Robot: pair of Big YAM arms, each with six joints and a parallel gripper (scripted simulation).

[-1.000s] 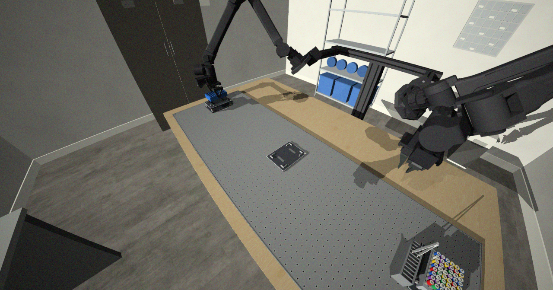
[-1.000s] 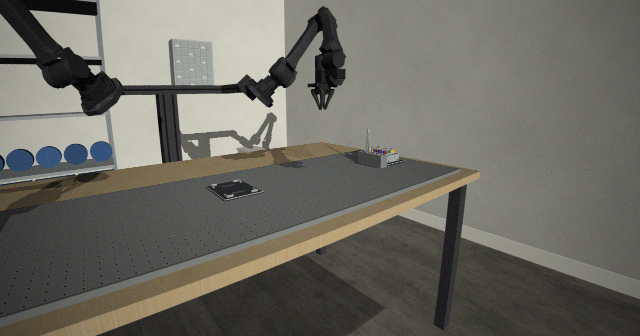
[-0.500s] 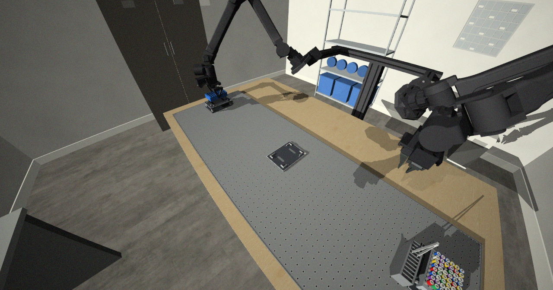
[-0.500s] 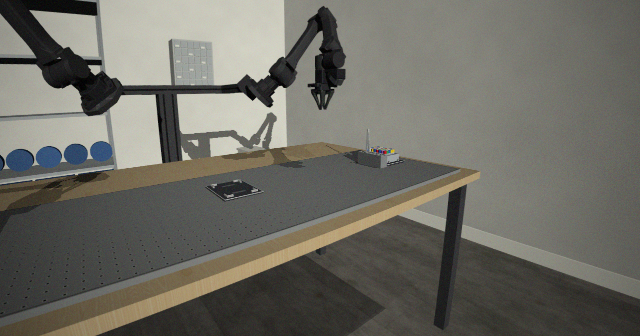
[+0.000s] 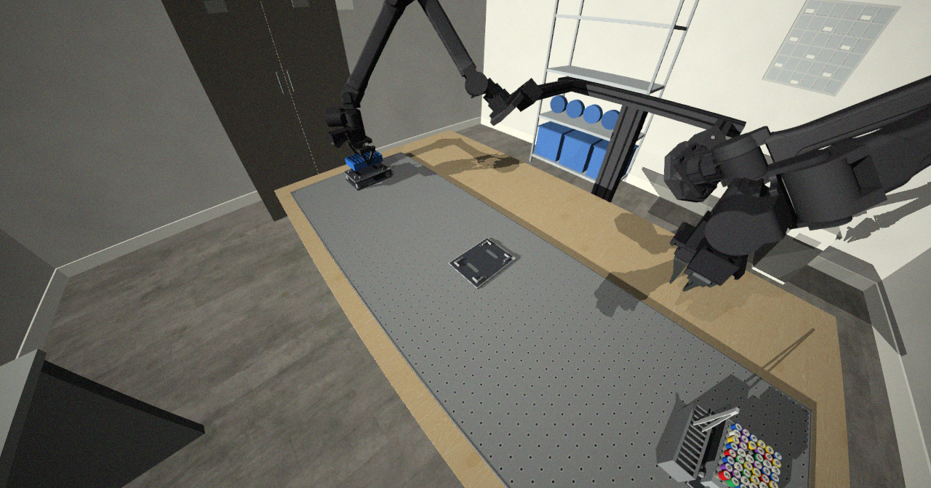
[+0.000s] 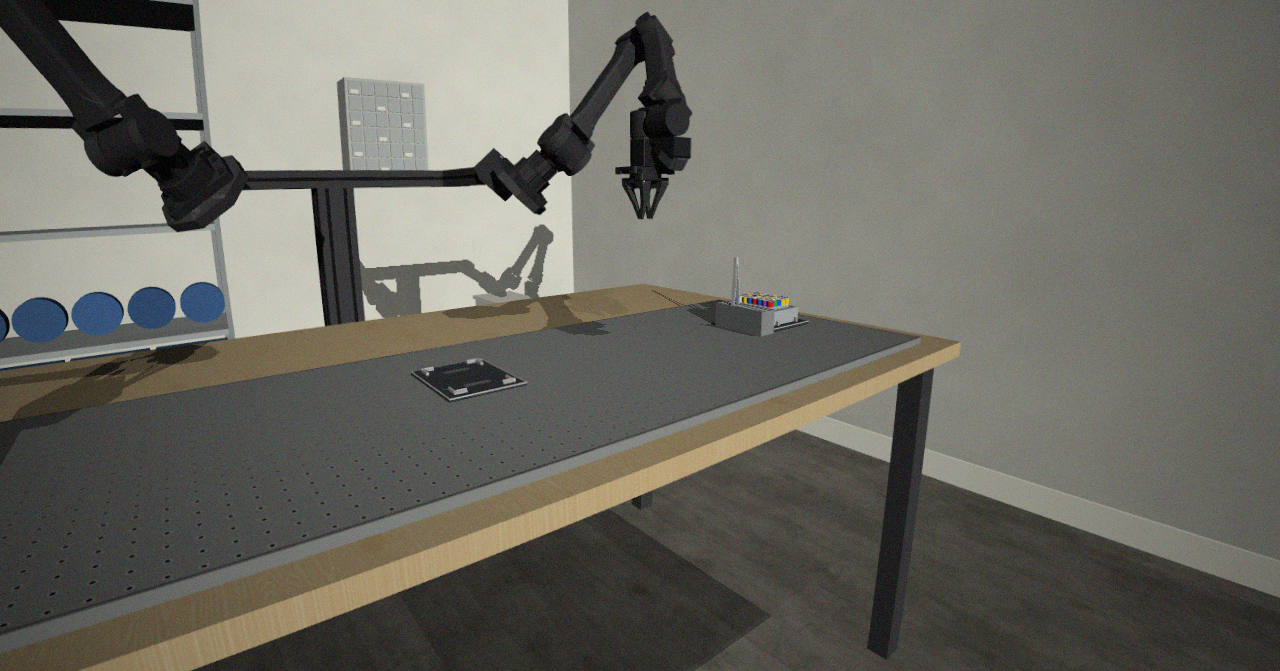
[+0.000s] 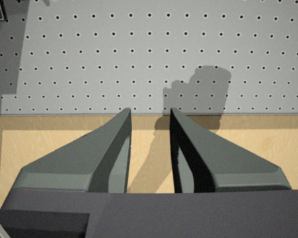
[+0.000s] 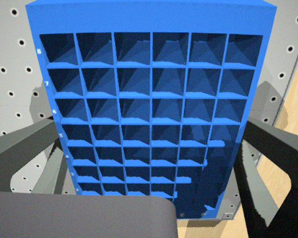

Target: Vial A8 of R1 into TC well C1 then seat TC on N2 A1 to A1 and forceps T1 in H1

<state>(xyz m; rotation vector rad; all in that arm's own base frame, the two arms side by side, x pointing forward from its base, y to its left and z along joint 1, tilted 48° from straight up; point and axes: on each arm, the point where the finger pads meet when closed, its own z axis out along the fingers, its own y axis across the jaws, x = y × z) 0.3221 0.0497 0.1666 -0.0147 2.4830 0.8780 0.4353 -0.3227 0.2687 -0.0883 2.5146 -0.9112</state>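
Now: right hand right at the blue tube carrier TC. The rest, counted from my right hand: grey slotted holder H1: 1250 mm to the left, 80 mm below, 40 mm ahead; purple-capped vial: 50 mm behind, 10 mm to the left, 10 mm above; raised nest N2: 60 mm below.
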